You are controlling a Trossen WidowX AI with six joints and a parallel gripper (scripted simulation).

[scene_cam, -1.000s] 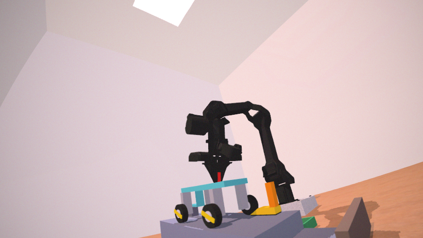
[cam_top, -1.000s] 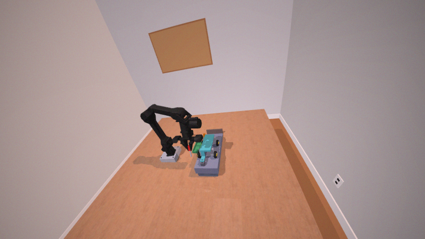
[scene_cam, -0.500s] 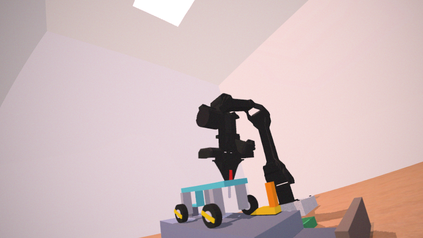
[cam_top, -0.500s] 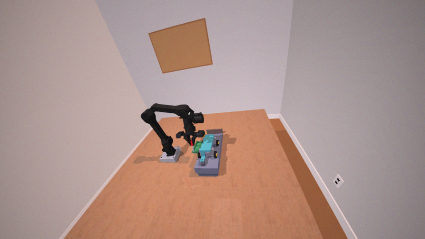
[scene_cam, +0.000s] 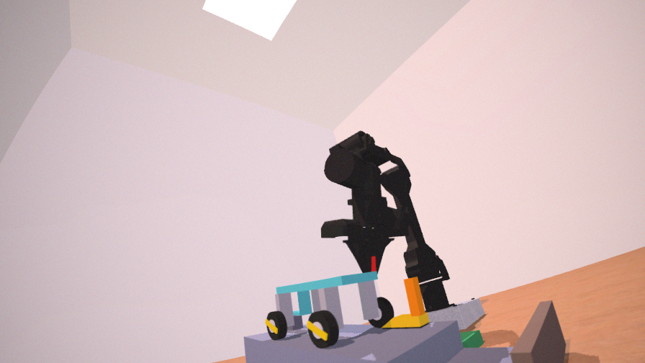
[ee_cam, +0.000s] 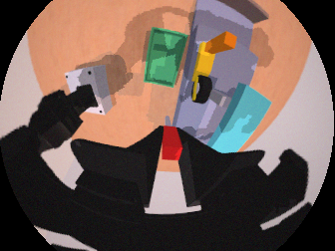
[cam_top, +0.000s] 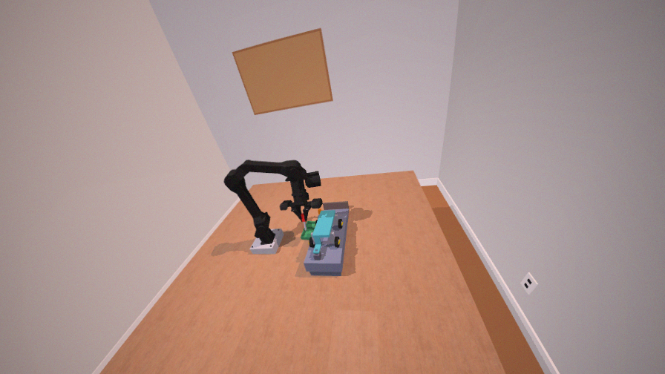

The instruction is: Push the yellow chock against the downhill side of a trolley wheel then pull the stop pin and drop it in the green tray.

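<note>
Now: gripper tip 15 cm above the green tray, 8 cm to the right of it and 1 cm past it. From my gripper tip the other things lie so: trolley 10 cm ahead, 4 cm below, 3 cm to the right; then yellow chock 8 cm to the left, 7 cm below, 5 cm ahead; then red-headed stop pin right at my gripper tip.
</note>
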